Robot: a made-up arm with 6 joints.
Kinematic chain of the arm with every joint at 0, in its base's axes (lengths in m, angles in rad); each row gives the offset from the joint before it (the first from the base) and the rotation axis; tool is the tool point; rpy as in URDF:
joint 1: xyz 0 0 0.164 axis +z
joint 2: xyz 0 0 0 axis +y
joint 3: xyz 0.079 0 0.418 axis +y
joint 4: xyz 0.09 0 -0.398 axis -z
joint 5: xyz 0 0 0 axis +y
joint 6: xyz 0.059 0 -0.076 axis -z
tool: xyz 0 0 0 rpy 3.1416 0 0
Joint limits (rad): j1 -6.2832..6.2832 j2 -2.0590..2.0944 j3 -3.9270..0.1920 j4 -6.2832..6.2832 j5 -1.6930..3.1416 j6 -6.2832..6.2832
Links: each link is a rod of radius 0.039 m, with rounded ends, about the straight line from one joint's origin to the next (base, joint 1, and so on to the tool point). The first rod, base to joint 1, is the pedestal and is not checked.
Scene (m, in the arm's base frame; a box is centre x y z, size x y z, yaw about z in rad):
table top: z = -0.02
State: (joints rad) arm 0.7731 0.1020 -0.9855 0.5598 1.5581 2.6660
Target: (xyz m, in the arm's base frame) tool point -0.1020 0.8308 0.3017
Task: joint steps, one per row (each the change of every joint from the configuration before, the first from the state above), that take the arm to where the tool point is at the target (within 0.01 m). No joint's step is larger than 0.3 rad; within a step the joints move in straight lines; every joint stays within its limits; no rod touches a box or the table.
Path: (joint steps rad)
1: 0.2224 0.1766 -0.2700 0.0306 -0.1165 0.0000
2: 0.2223 0.1766 -0.2700 0.0307 -0.1164 0.0000
3: 0.2224 0.1766 -0.2700 0.0306 -0.1165 0.0000
4: 0.2224 0.1766 -0.2700 0.0307 -0.1164 0.0000

